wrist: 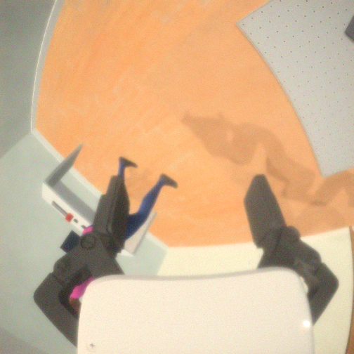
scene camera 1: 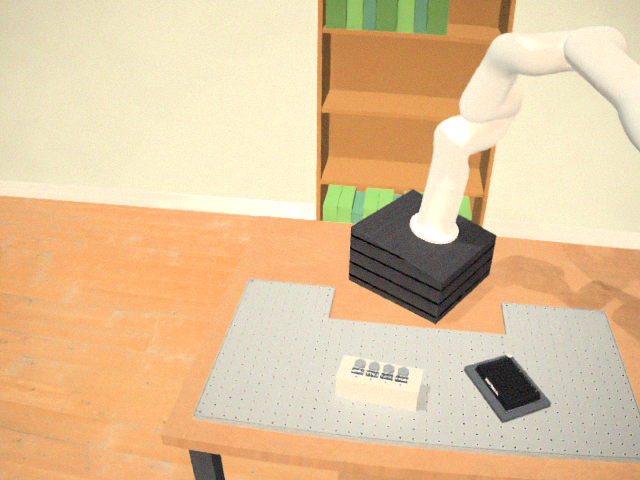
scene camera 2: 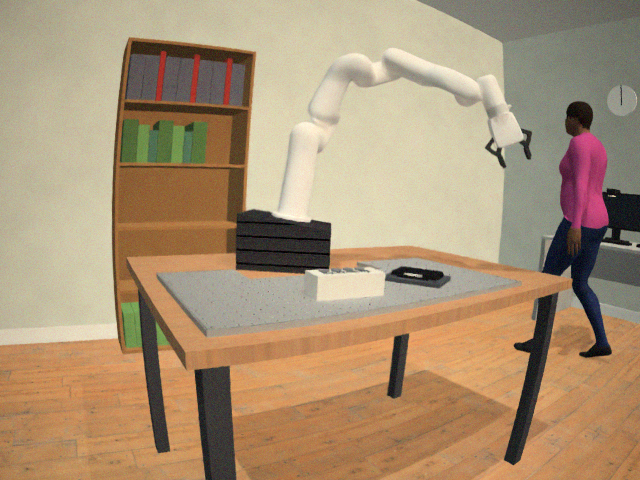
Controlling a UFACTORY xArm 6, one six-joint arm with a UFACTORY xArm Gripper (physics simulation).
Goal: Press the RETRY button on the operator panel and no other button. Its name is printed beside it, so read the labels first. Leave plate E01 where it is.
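Frame: origin at the arm's base, x ahead, y left, z up, level; metres.
Seen in the pictures: gripper, between the fingertips: [scene camera 2: 517, 163]; arm's base, origin of its link: [scene camera 1: 433, 228] [scene camera 2: 291, 218].
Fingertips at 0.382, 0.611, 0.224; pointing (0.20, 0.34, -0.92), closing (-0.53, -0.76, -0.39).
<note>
Pixels of each thing's middle, then the offset from my fingertips to it, as dx, dy, dz. "*": a spot on its surface instead. Level surfaces: height alone.
- cream operator panel, middle of its body: [scene camera 1: 379, 382] [scene camera 2: 345, 282] +0.086, -0.620, -0.328
- black plate, middle of its body: [scene camera 1: 507, 382] [scene camera 2: 417, 273] -0.011, -0.363, -0.336
- dark grey base, a spot on its surface: [scene camera 1: 507, 414] [scene camera 2: 438, 282] * +0.074, -0.352, -0.343
- perforated grey board, height of its surface: dz -0.355
The cream operator panel [scene camera 1: 376, 394] [scene camera 2: 345, 287] stands on the perforated grey board. A row of several round grey buttons is on its top, with dark printed labels beside them, too small and blurred to read, so I cannot tell which is RETRY. A black plate [scene camera 1: 508, 383] [scene camera 2: 416, 272] lies on a dark grey base [scene camera 1: 507, 414] [scene camera 2: 432, 283] to the right of the panel; no E01 marking is readable. My gripper [scene camera 2: 515, 161] [wrist: 188, 188] is open and empty, high in the air to the right of the panel and plate, well away from both.
The perforated grey board [scene camera 1: 273, 361] [scene camera 2: 232, 304] [wrist: 305, 70] lies on the wooden table [scene camera 1: 289, 454] [scene camera 2: 320, 343]. The arm stands on a black stacked base [scene camera 1: 392, 279] [scene camera 2: 283, 245] behind the panel. A person [scene camera 2: 584, 180] in pink stands beyond the table's right end. A bookshelf [scene camera 1: 319, 129] [scene camera 2: 119, 191] stands behind.
</note>
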